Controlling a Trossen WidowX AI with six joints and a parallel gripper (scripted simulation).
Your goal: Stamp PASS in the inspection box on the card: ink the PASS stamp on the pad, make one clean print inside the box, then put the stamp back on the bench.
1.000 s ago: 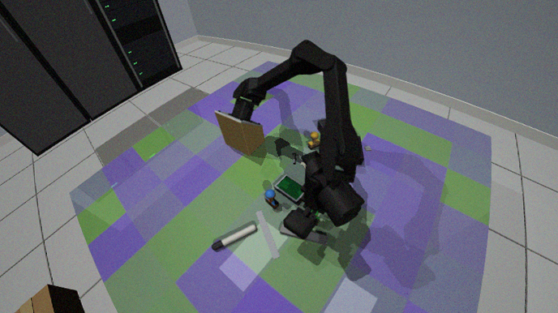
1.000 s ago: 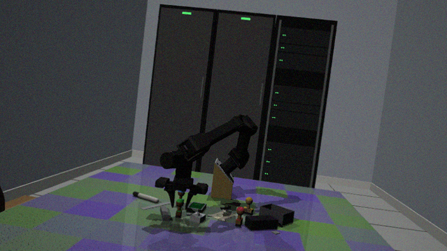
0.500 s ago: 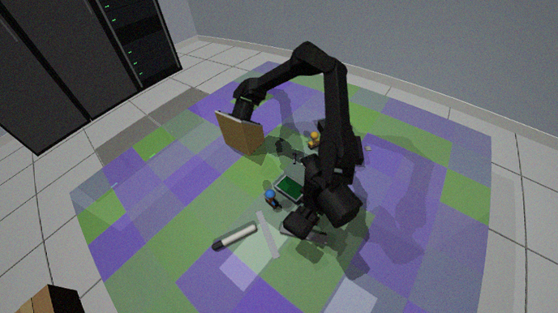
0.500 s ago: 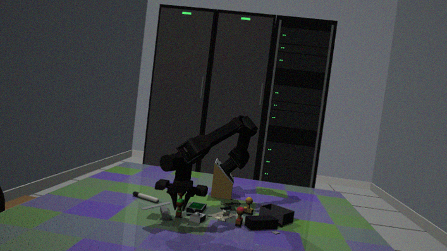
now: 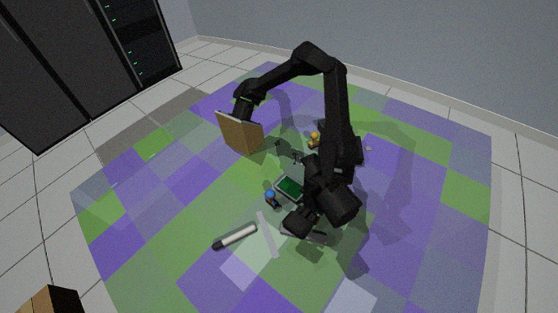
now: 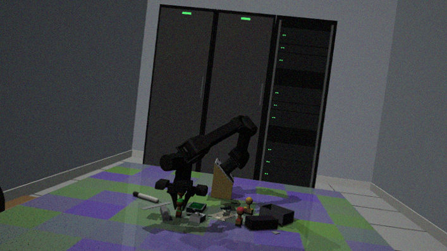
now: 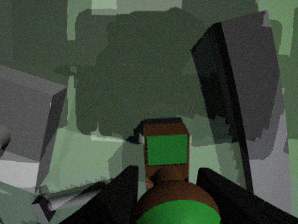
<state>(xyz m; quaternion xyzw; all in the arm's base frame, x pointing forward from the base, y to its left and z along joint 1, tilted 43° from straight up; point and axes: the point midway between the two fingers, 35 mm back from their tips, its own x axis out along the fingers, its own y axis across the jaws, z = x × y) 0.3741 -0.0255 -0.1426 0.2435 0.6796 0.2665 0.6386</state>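
Now: gripper tip 10 mm short of the grey bar, 50 mm to the left of it and 20 mm above it. Also, from my gripper tip: green ink pad: 110 mm behind, 50 mm to the left, 20 mm below; then green-knobbed stamp: right at my gripper tip; then small white block: 10 mm ahead, 70 mm to the left, 10 mm below.
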